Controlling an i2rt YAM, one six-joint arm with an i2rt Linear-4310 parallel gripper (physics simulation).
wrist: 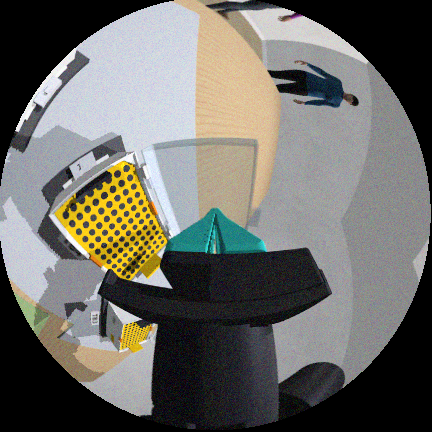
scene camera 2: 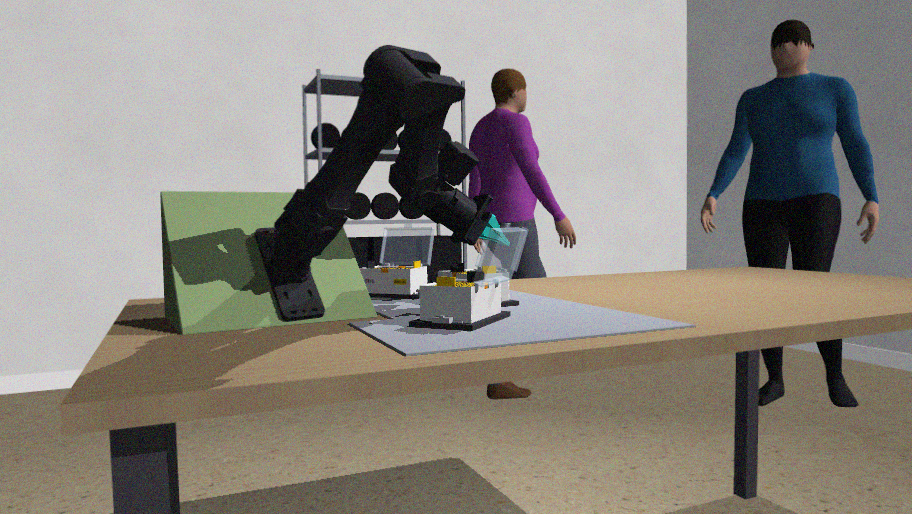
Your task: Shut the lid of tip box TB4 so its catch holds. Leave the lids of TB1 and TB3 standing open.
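Tip box TB4 (wrist: 115, 215) (scene camera 2: 505, 290), with its yellow rack, stands open, largely hidden behind TB3 in the scene view. Its clear lid (wrist: 225, 142) stands up. My gripper (wrist: 214, 213) (scene camera 2: 508, 243) is shut and empty, its teal fingertips overlapping the lid's upper part; whether they touch is unclear. TB3 (scene camera 2: 459, 303) (wrist: 134, 336) is nearest the scene camera; its lid and TB4's cannot be told apart in the overlapping clear panels (scene camera 2: 504, 258). TB1 (scene camera 2: 405, 280) (wrist: 47, 92) is back left, its lid (scene camera 2: 406, 245) open. TB4's catch is too small to judge.
The boxes stand on a grey-blue mat (scene camera 2: 574, 322) (wrist: 145, 75) on the wooden table (scene camera 2: 734, 293) (wrist: 235, 100). A green slanted board (scene camera 2: 210, 306) stands by the arm's base. A shelf rack (scene camera 2: 318, 114) and two people (scene camera 2: 510, 159) (scene camera 2: 791, 140) are beyond the table.
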